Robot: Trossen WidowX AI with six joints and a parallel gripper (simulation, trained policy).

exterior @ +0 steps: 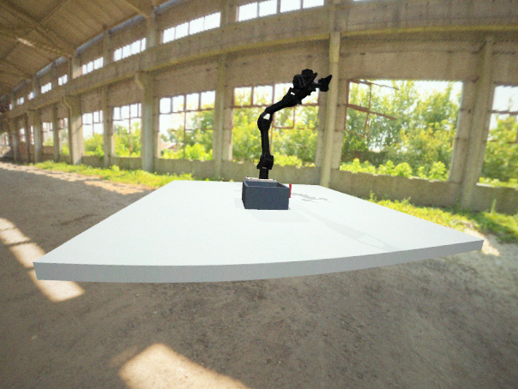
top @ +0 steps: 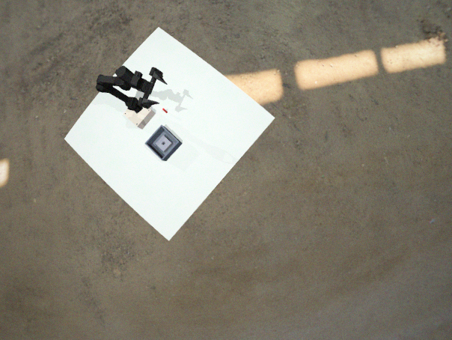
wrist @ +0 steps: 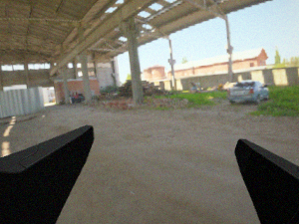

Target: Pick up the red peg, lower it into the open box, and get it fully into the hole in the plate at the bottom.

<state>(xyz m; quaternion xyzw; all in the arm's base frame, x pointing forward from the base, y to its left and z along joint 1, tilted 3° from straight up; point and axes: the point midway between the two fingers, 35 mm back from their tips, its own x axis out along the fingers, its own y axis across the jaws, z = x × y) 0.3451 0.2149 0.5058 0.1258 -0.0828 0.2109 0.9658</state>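
The red peg is 210 mm behind my gripper tip, 80 mm to the right of it and 580 mm below it. Also, from my gripper tip: dark box (10 mm behind, 240 mm to the right, 590 mm below); grey plate (10 mm behind, 240 mm to the right, 570 mm below).
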